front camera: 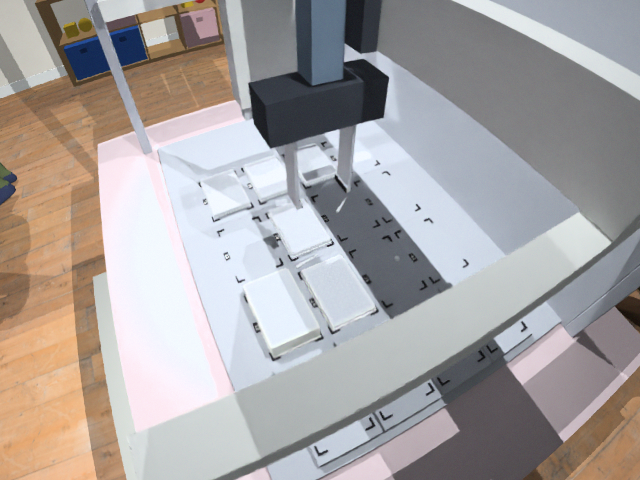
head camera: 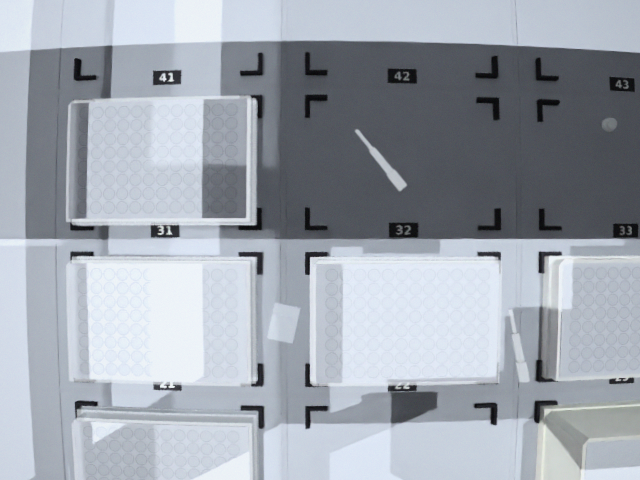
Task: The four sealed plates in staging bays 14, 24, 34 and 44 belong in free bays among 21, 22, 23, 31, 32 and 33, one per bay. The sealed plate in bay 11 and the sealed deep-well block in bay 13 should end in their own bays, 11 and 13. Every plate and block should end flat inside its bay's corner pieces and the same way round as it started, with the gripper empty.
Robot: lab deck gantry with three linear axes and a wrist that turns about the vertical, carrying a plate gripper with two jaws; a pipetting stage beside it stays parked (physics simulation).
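Pixels of known places: gripper, fingertip midpoint: [front camera: 319, 193]; robot's base, origin of the base link: [front camera: 200, 183].
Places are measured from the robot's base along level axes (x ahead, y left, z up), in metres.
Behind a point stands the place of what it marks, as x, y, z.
My gripper [front camera: 320, 197] {0.300, 0.160, 0.160} is open and empty, its jaws hanging above the deck near the far bays; it is not visible in the head view. Sealed plates lie flat in bay 31 [front camera: 312, 159] {0.060, 0.263, 0.014} [head camera: 170, 160] {0.074, 0.256, 0.014}, bay 21 [front camera: 264, 178] {0.071, 0.138, 0.014} [head camera: 165, 320] {0.070, 0.152, 0.014}, bay 22 [front camera: 301, 228] {0.241, 0.151, 0.015} [head camera: 405, 320] {0.226, 0.152, 0.014} and bay 23 [front camera: 338, 291] {0.398, 0.149, 0.015} [head camera: 602, 320] {0.362, 0.150, 0.014}. The bay 11 plate [front camera: 225, 193] {0.076, 0.044, 0.014} [head camera: 165, 452] {0.067, 0.062, 0.014} and the cream deep-well block [front camera: 281, 312] {0.405, 0.041, 0.042} [head camera: 610, 421] {0.363, 0.084, 0.024} in bay 13 sit within their corners. The visible near parts of the four staging bays hold no plates; the beam hides the rest.
Corner pieces mark bays 32 and 33, which hold no plates. A pale slender mark [front camera: 341, 204] {0.212, 0.258, 0.005} [head camera: 382, 162] {0.213, 0.256, 0.005} shows in bay 32 and a round spot [front camera: 397, 258] {0.381, 0.287, 0.004} [head camera: 609, 124] {0.377, 0.286, 0.004} in bay 33. A wide grey front beam [front camera: 330, 372] {0.616, 0.006, 0.400} crosses the near deck. A grey wall [front camera: 491, 103] stands at the right.
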